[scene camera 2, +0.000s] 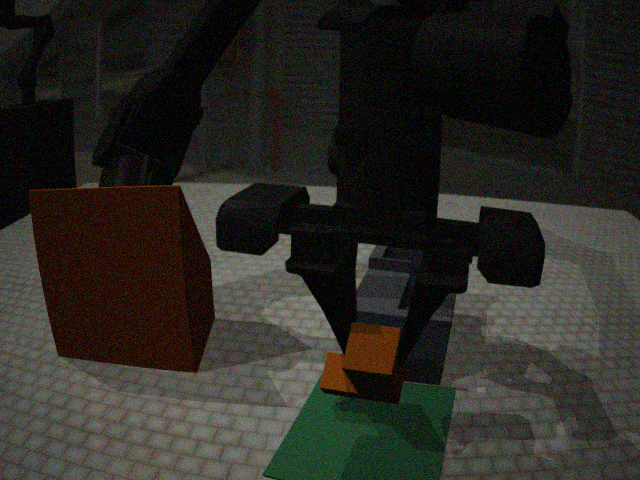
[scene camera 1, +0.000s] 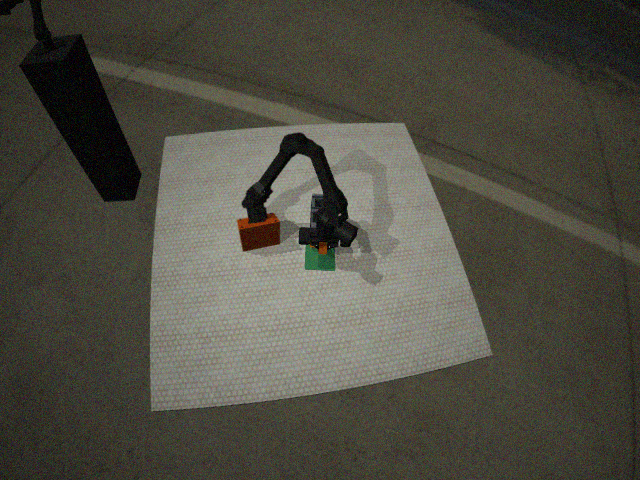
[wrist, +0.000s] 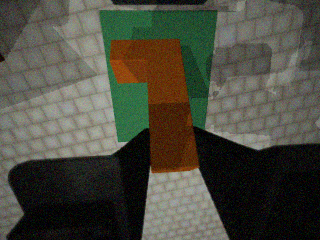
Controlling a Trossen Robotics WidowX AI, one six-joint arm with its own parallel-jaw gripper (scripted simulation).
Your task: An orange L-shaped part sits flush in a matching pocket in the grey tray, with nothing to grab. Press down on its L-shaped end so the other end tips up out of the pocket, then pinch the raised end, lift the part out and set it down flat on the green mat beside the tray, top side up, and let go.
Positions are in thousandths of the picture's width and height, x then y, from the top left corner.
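An orange L-shaped part (wrist: 498, 265) is held by the gripper (scene camera 2: 587, 749), which can also be seen in the wrist view (wrist: 530, 552). There is a green mat (scene camera 2: 516, 895) too, and the mat is visible in the wrist view (wrist: 614, 140) as well.
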